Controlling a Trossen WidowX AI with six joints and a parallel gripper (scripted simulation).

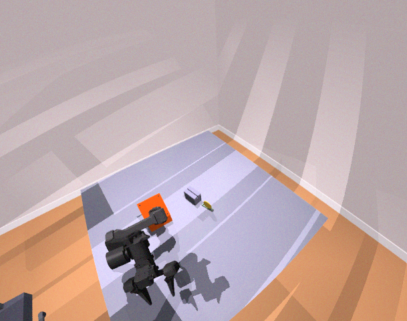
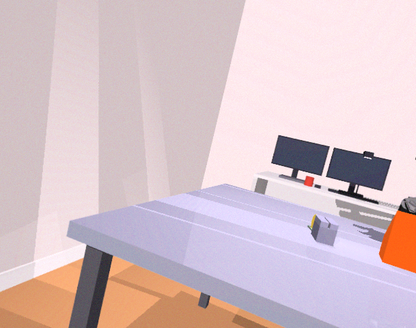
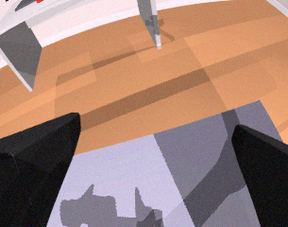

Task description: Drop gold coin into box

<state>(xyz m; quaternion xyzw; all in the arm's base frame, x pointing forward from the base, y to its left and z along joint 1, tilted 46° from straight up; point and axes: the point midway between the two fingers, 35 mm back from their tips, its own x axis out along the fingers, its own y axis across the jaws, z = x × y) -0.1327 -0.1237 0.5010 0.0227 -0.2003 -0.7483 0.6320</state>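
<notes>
The gold coin lies 460 mm ahead of my gripper tip, 370 mm to the left of it and 300 mm below it.
</notes>
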